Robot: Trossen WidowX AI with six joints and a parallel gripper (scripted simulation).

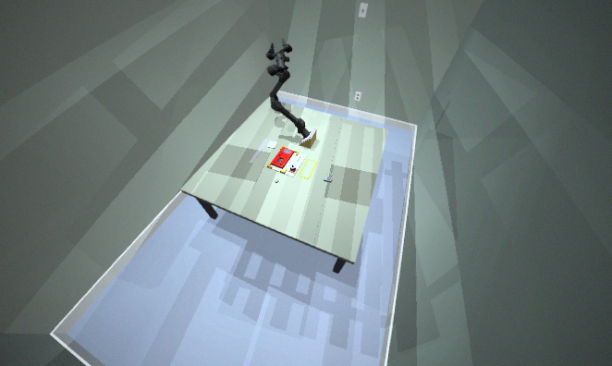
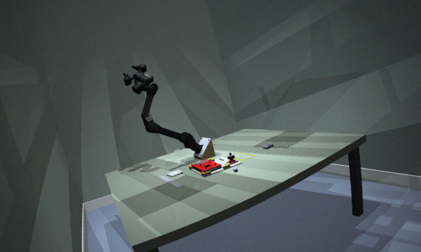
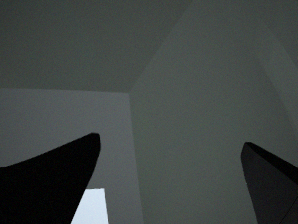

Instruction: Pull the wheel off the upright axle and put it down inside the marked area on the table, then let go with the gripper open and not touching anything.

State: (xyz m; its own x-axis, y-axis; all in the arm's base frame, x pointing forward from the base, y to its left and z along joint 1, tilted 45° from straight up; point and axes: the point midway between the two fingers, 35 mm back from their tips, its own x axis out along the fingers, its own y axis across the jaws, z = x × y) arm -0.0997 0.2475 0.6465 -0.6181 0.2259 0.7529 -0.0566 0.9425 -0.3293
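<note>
Right now my gripper tip is 56 cm short of the dark wheel, 28 cm to the right of it and 66 cm above it. Round my gripper tip: flat grey strip 43 cm ahead, 6 cm to the right, 70 cm below; upright axle 56 cm ahead, 28 cm to the left, 66 cm below; grey block 57 cm ahead, 56 cm to the left, 69 cm below.
</note>
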